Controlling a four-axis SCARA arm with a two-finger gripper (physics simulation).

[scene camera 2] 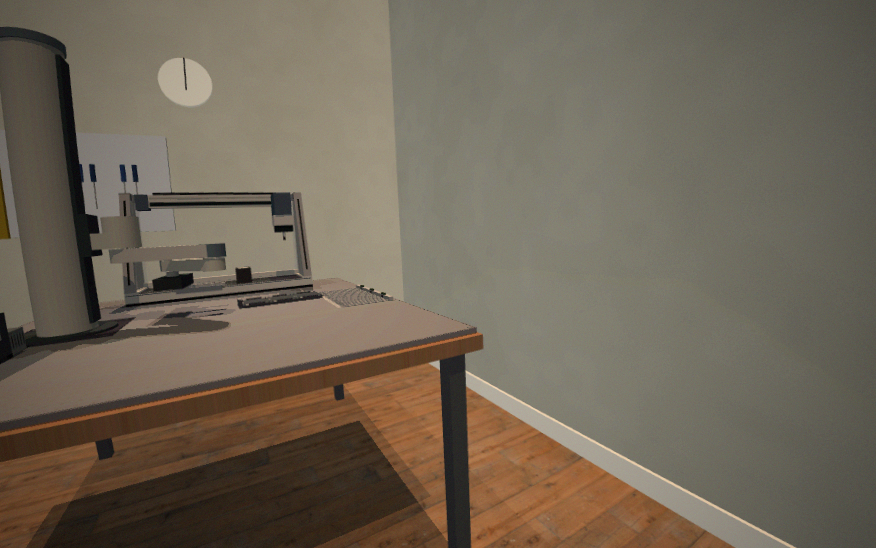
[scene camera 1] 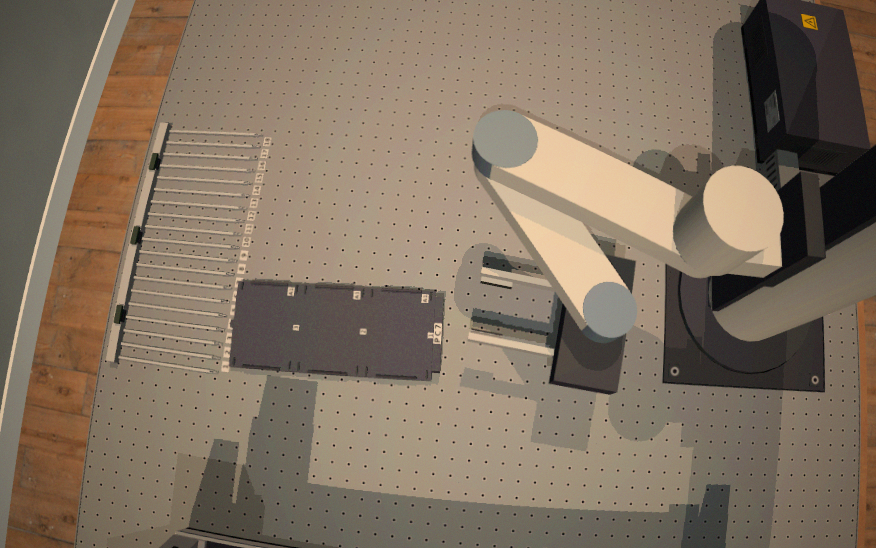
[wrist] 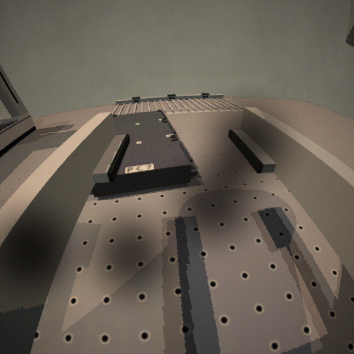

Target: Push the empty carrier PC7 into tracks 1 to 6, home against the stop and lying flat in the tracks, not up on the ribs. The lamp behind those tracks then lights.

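Pixels of known places: gripper, fingertip midpoint: [scene camera 2: 223, 285] [scene camera 1: 474, 303] [wrist: 179, 122]; arm's base at its link origin: [scene camera 2: 70, 336] [scene camera 1: 743, 299].
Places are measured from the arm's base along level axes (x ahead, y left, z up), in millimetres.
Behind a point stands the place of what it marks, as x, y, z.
Observation:
The dark flat carrier PC7 [scene camera 1: 329, 348] @(659, 144, 24) [scene camera 2: 281, 297] @(660, 130, 24) [wrist: 150, 145] @(593, 94, 24) lies on the perforated table. Its far end is beside the number labels at the mouths of the low-numbered tracks [scene camera 1: 174, 323] @(919, 135, 17), apart from the stop bar [scene camera 1: 127, 274] @(1018, 67, 29). The dark green lamp behind tracks 1 to 6 [scene camera 1: 119, 314] @(1014, 136, 35) [wrist: 136, 99] @(1012, 132, 21) shows no glow. My gripper [scene camera 1: 476, 306] @(453, 73, 104) [wrist: 179, 122] @(453, 73, 104) is shut with nothing between its two parallel fingers, which still stand apart. It hangs above the table, behind the PC7 label end, with a gap. In the wrist view the carrier is ahead and left of centre.
A gantry frame [scene camera 1: 226, 536] @(785, 451, 19) [scene camera 2: 209, 199] @(409, 622, 485) stands along one table side, with a small dark block [scene camera 2: 243, 274] @(529, 515, 103) on its bed. A dark control box [scene camera 1: 801, 84] @(-79, -354, 128) stands near the arm's column [scene camera 2: 38, 180] @(9, -75, 475). Higher-numbered tracks [scene camera 1: 213, 133] @(923, -201, 16) continue beside the low-numbered ones.

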